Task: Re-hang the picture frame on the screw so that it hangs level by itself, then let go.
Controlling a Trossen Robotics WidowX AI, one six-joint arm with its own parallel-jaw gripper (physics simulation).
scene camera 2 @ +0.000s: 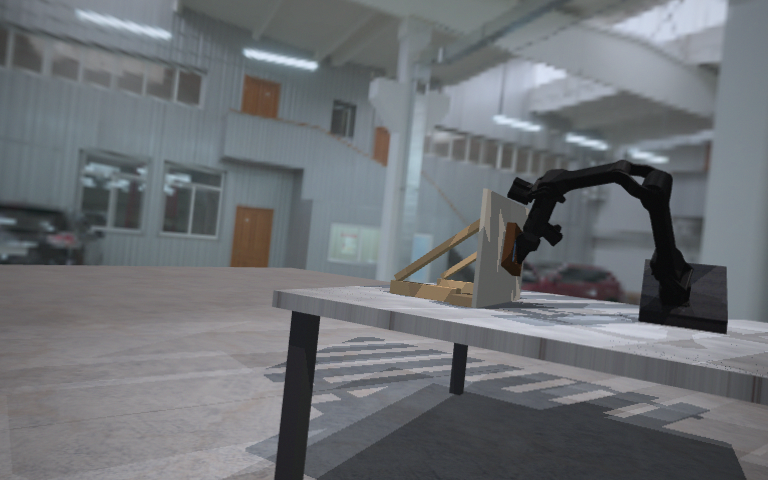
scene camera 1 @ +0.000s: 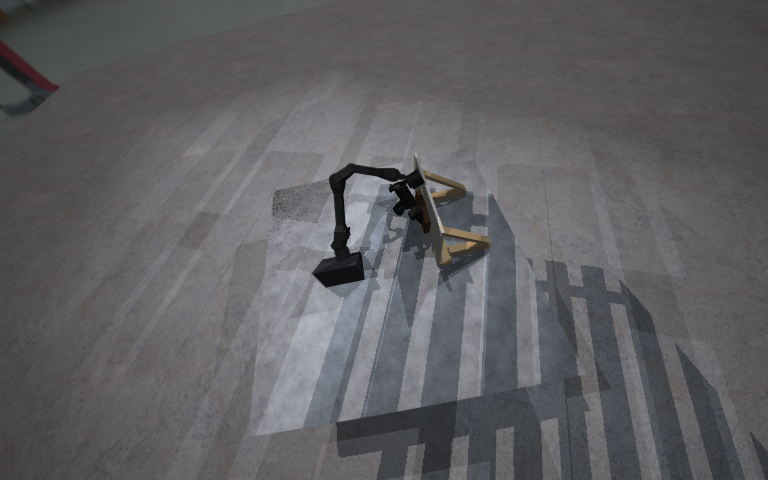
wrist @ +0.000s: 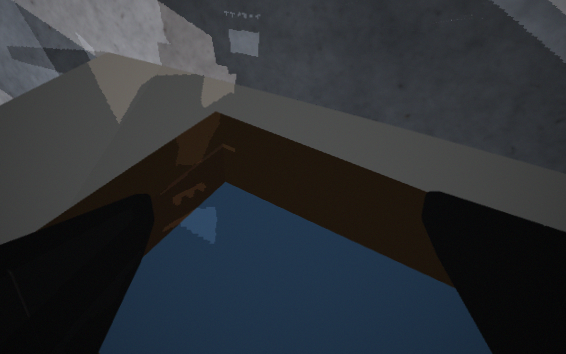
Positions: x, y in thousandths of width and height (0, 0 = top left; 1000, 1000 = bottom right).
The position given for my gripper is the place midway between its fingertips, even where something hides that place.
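Observation:
My gripper (scene camera 2: 679, 539), which I also see in the wrist view (wrist: 511, 583), is open, and it is touching a brown picture frame (scene camera 2: 663, 536). There is a pale upright board (wrist: 133, 377) to be seen as well.

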